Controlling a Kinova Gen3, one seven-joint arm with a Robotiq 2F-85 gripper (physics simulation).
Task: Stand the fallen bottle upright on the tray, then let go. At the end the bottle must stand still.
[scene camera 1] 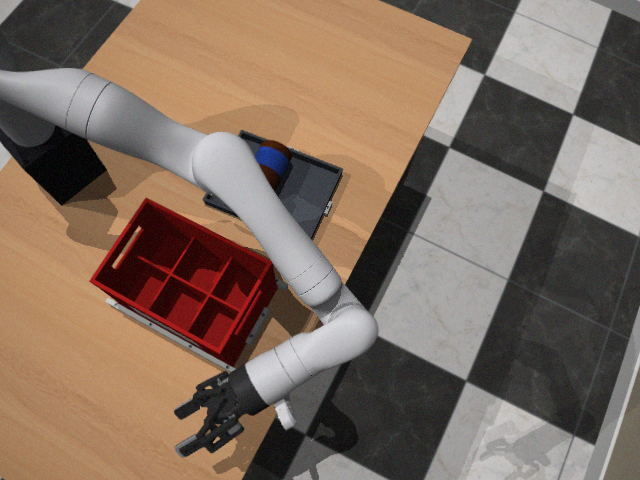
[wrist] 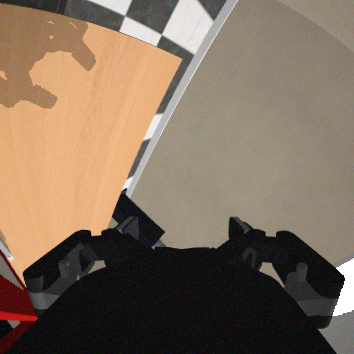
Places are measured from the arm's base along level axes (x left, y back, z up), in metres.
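Pixels of known places: gripper, between the fingertips: (scene camera 1: 177, 433) (wrist: 182, 226); arm's base, origin of its link: (scene camera 1: 31, 125).
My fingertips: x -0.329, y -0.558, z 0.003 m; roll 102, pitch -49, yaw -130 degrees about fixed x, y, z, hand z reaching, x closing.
For each thing: its top centre in the pictures, then the offset to it from my fingertips. "spot": a spot on its surface instead. Level surfaces: height alone.
- bottle, centre of its top: (scene camera 1: 261, 169) dz -0.144, dx +0.516, dy +0.162 m
- dark grey tray, centre of its top: (scene camera 1: 273, 183) dz -0.198, dx +0.521, dy +0.140 m
- red crate, centre of its top: (scene camera 1: 180, 271) dz -0.048, dx +0.230, dy +0.155 m
- light metal strip, a spot on its surface: (scene camera 1: 175, 338) spot: dz -0.194, dx +0.131, dy +0.141 m
- wooden table, height of its surface: dz -0.223 m
The bottle (scene camera 1: 272, 159), brown with a blue band, lies on its side on the dark grey tray (scene camera 1: 316, 187) in the scene view. The arm crosses over the tray and hides part of the bottle, including one end. My gripper (scene camera 1: 186, 428) (wrist: 182, 226) is open, with nothing between its fingers. It is far from the bottle and tray, beyond the red crate, near the table's edge at the bottom of the scene view. The bottle and the tray do not show in the wrist view.
A red crate (scene camera 1: 155, 316) (wrist: 15, 298) with divided compartments stands between my gripper and the tray. A light metal strip (scene camera 1: 175, 338) runs along its lower side. The wooden table (scene camera 1: 320, 67) (wrist: 65, 160) ends at a straight edge beside the crate and tray, with chequered floor beyond.
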